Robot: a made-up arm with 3 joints.
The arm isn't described. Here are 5 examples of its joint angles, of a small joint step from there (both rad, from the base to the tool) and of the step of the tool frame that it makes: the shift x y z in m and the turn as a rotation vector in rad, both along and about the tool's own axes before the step.
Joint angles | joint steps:
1: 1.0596 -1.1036 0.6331 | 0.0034 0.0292 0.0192
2: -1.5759 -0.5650 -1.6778 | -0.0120 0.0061 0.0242
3: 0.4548 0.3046 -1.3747 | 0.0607 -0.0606 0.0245
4: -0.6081 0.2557 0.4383 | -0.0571 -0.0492 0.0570
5: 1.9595 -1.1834 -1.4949 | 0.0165 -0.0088 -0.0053
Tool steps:
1: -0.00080 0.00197 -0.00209 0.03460 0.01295 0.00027
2: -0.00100 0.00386 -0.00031 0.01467 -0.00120 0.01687
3: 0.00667 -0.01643 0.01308 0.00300 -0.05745 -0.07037
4: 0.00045 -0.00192 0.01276 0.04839 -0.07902 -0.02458
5: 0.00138 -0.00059 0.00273 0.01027 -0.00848 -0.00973
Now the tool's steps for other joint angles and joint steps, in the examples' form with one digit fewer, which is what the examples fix.
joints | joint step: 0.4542 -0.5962 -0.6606 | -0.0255 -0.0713 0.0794
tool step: 0.0019 -0.0059 0.0107 0.0594 -0.0566 -0.0427
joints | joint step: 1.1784 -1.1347 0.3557 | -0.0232 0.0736 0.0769
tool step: -0.0047 0.0060 -0.0046 0.0908 0.0400 0.0038
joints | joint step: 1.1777 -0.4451 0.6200 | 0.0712 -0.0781 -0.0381
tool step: 0.0074 0.0091 0.0066 -0.0642 -0.0464 0.0775
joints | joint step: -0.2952 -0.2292 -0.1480 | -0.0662 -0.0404 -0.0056
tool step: -0.0043 -0.0126 -0.0019 0.0011 0.0032 -0.0730
